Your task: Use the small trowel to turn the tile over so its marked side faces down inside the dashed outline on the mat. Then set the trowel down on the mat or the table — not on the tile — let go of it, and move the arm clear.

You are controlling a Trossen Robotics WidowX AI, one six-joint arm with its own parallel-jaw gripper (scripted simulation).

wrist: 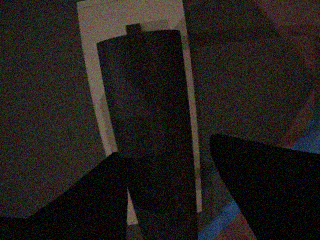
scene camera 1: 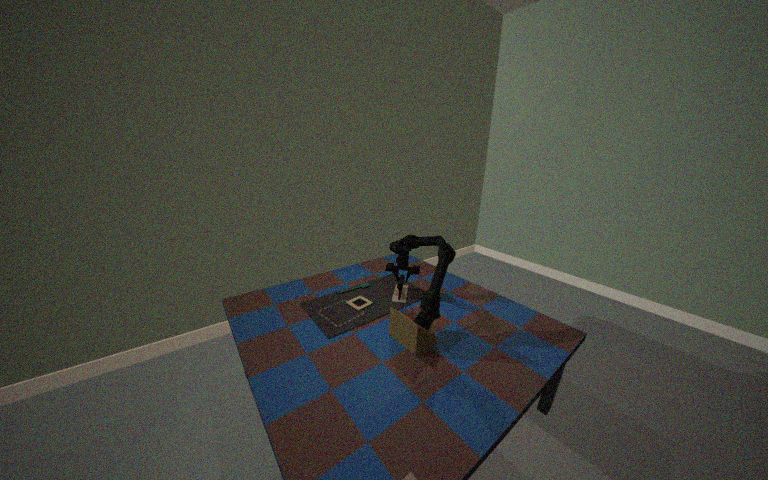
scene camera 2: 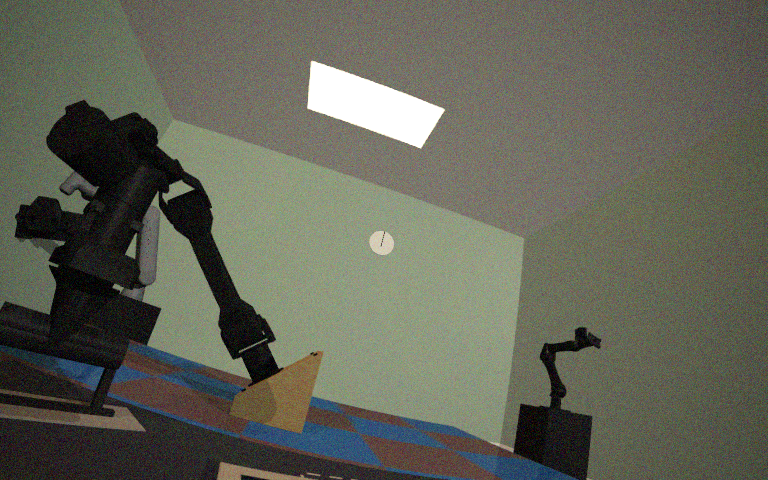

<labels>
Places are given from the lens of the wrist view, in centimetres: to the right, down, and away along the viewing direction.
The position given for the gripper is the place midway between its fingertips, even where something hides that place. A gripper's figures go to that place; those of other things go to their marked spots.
gripper (wrist: 167,152): 0, 2, 10
dark mat (wrist: 249,84): 8, -3, 16
</labels>
